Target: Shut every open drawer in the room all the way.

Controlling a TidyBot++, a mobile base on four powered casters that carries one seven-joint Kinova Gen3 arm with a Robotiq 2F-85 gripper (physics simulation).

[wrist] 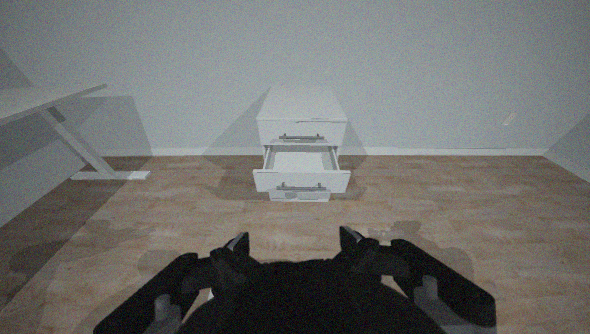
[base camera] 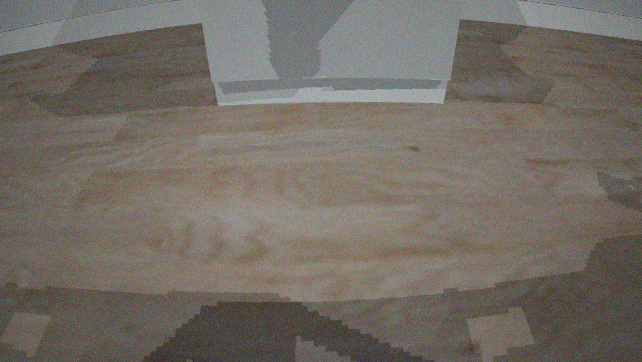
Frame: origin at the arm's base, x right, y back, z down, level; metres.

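Seen in the pictures: gripper, between the fingertips: [wrist: 294,239].
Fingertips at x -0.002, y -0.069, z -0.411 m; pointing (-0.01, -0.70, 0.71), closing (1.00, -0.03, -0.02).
Observation:
Offsets run from my fingertips to a thing's top centre. "spot": to the spot under its first point. Level surfaces: height alone.
A white drawer cabinet [wrist: 302,102] stands against the far wall in the wrist view; its lower front {spot: dz +0.688, dx +0.146, dy -0.620 m} [base camera: 390,45] shows at the top of the base camera view. Its lower drawer {spot: dz +0.368, dx -0.117, dy -0.431 m} [wrist: 265,181] is pulled well out, with a grey bar handle {spot: dz +0.372, dx +0.040, dy -0.388 m} [wrist: 301,188] on its front and its inside showing bare. The upper drawer [wrist: 270,131], with its own grey handle {spot: dz +0.241, dx +0.049, dy -0.589 m} [wrist: 301,137], looks shut. The part below the open drawer is mostly hidden. My gripper [wrist: 294,239] is open and empty, apart from the cabinet and in front of it, in line with the open drawer.
A white desk {dz +0.088 m} [wrist: 50,100] stands at the left in the wrist view, its foot [wrist: 135,175] on the wooden floor {dz +0.808 m} [wrist: 450,200] [base camera: 320,200]. A wall [wrist: 425,75] runs behind the cabinet, and another wall closes the right side. Shadows lie on the floor.

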